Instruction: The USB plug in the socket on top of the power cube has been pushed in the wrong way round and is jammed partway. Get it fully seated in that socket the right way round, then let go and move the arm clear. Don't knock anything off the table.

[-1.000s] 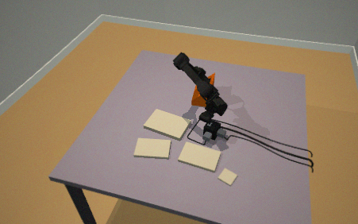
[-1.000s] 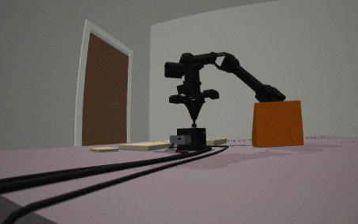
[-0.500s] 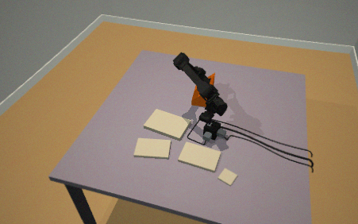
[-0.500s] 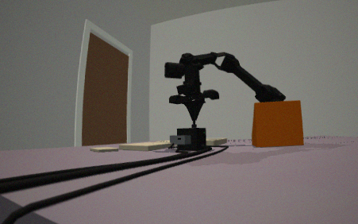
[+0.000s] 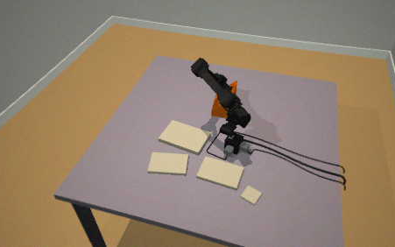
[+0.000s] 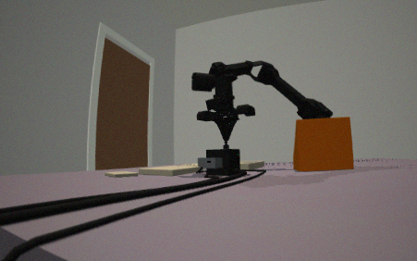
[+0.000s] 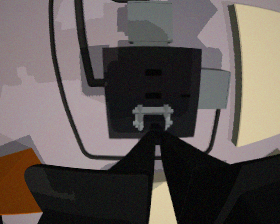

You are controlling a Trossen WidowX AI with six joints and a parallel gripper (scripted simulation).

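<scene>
The USB plug lies 20 mm below my gripper tip. Also, from my gripper tip: cream tile (290 mm ahead, 150 mm to the left, 100 mm below).
</scene>
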